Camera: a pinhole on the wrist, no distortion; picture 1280 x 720 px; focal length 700.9 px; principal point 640.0 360.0 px. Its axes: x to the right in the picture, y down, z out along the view. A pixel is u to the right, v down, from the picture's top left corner.
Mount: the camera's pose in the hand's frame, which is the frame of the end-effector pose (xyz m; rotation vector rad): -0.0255 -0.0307 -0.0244 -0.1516 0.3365 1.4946
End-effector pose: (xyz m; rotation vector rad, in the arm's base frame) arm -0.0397 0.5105 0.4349 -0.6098 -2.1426 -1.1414
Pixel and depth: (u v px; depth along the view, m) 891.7 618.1 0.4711
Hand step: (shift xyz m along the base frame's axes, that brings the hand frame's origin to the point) 0.1573 0.4629 -0.0986
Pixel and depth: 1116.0 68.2 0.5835
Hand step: -0.0026 0.6133 0.3366
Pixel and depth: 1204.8 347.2 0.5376
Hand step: 0.1959 0.5837 0.2041
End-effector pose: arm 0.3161 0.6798 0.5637 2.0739 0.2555 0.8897
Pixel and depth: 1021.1 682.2 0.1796
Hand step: 0.0086 -0.1919 0.0058
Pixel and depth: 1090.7 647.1 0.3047
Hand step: 0.0370 -0.3439 0.0623
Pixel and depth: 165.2 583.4 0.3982
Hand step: 0.2417 -0.2364 -0.3526
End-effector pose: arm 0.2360 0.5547 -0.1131 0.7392 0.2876 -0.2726
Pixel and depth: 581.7 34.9 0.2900
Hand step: 0.1798 -0.1712 0.1354
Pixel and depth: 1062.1 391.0 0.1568
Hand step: 0.0437 0.0112 0.1362
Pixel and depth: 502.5 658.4 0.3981
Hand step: -0.0626 -0.2314 0.3466
